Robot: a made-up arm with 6 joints.
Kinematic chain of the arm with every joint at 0, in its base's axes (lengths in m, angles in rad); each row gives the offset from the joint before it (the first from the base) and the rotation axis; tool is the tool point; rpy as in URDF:
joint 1: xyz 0 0 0.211 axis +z
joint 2: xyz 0 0 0 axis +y
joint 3: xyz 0.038 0 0.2 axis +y
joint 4: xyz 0.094 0 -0.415 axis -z
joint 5: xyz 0 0 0 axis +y
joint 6: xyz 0.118 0 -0.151 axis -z
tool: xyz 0 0 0 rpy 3.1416 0 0
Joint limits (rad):
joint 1: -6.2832..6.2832
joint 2: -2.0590..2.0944
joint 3: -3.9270..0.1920
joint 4: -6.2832..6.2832
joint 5: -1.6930..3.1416
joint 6: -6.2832..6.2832
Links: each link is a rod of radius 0.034 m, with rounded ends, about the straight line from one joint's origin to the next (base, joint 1, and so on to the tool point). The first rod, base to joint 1, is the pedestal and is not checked.
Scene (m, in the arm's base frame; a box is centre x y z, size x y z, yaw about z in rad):
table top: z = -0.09
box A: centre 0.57 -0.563 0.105 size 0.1 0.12 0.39 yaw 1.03
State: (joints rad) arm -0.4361 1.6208 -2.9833 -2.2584 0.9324 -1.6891
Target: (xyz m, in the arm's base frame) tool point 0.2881 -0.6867 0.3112
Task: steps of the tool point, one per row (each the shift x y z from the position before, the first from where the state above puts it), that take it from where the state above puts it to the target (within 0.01 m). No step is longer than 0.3 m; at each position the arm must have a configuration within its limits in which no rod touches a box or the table.
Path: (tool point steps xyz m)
1: -0.0687 -0.0202 0.2877
2: -0.0956 -0.1305 -0.0473
3: -0.1245 -0.0981 -0.0467
4: -0.1413 -0.0597 -0.0451

